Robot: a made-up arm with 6 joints. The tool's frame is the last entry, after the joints.
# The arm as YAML. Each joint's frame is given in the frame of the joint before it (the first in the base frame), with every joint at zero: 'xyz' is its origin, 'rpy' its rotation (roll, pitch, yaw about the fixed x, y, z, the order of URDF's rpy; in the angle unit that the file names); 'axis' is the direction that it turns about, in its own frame. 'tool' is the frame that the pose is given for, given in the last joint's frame.
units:
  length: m
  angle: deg
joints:
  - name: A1
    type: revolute
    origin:
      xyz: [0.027, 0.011, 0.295]
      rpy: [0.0, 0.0, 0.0]
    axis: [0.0, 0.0, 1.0]
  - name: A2
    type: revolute
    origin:
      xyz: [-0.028, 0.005, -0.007]
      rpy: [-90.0, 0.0, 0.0]
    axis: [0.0, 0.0, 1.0]
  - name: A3
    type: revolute
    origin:
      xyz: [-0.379, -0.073, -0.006]
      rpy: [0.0, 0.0, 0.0]
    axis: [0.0, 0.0, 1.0]
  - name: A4
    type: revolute
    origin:
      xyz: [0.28, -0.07, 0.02]
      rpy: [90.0, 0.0, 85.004]
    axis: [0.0, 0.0, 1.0]
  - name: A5
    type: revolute
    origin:
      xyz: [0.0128, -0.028, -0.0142]
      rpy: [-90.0, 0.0, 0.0]
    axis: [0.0, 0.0, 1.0]
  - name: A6
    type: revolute
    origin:
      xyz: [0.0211, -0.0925, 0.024]
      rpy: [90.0, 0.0, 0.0]
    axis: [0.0, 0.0, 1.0]
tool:
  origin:
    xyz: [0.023, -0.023, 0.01]
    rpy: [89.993, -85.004, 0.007]
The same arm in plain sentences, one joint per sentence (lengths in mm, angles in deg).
The arm has six revolute joints in a row. What follows holds with every joint at zero, and every direction is one of the base frame's.
Joint 1 sits 27 mm along +x and 11 mm along +y and 295 mm along +z from the base frame's origin and turns about +z.
Joint 2 sits 28 mm along -x and 5 mm along +y and 7 mm along -z from joint 1 and turns about +y.
Joint 3 sits 379 mm along -x and 6 mm along -y and 73 mm along +z from joint 2 and turns about +y.
Joint 4 sits 280 mm along +x and 20 mm along +y and 70 mm along +z from joint 3 and turns about the direction (0.9962, 0, 0.0871).
Joint 5 sits 13 mm along -x and 28 mm along -y and 14 mm along -z from joint 4 and turns about +y.
Joint 6 sits 94 mm along +x and 24 mm along +y and 13 mm along -z from joint 5 and turns about the direction (0.9962, 0, 0.0871).
The tool frame, which is the frame that the pose is given for, sits 12 mm along +x and 23 mm along -y and 22 mm along -z from joint 6; its axes are the base frame's turned by roll 90, pitch 0 and yaw 0 deg (as in URDF: about the fixed x, then y, then z).

